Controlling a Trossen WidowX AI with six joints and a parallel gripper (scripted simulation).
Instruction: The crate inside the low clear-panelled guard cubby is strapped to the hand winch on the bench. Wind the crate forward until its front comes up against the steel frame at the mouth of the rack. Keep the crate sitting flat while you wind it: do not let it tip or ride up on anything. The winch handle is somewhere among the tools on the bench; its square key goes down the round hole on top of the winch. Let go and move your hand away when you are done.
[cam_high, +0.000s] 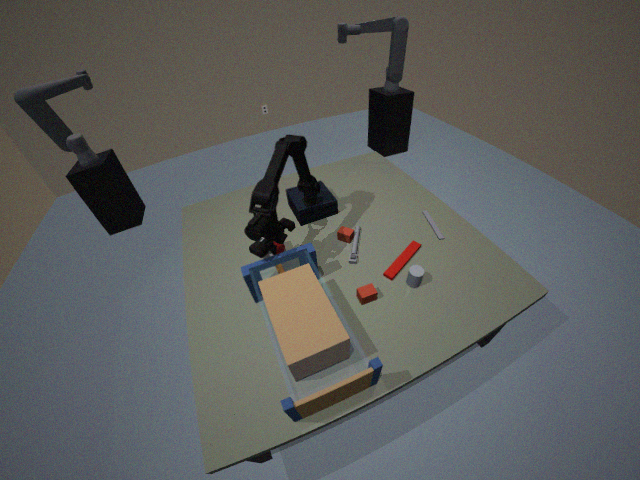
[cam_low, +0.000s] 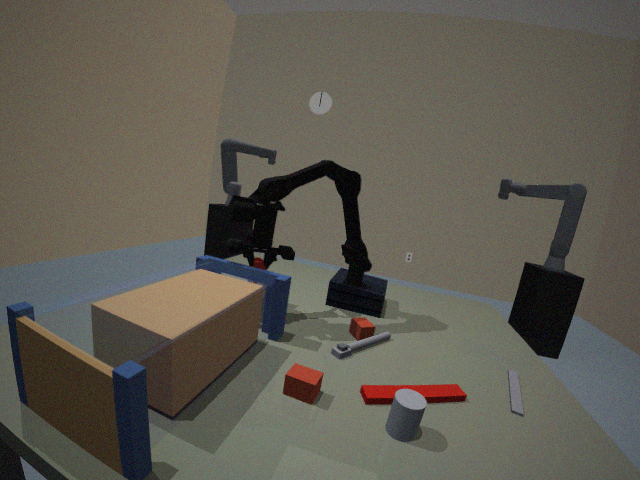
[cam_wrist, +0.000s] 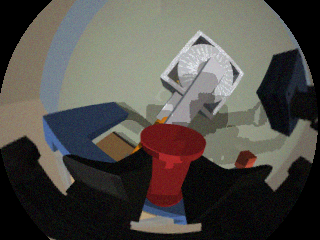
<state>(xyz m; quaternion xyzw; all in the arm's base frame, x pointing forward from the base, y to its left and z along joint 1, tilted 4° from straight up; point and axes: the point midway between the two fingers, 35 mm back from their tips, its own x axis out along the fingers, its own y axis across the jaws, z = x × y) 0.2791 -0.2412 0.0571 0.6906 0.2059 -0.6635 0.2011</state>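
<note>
Now: gripper tip 40 mm past the winch handle and 10 mm above it. From my gripper tip the other things lie so: hand winch 110 mm behind, 80 mm below, 20 mm to the right; red knob 20 mm above; red bar 470 mm to the left, 160 mm ahead, 110 mm below.
</note>
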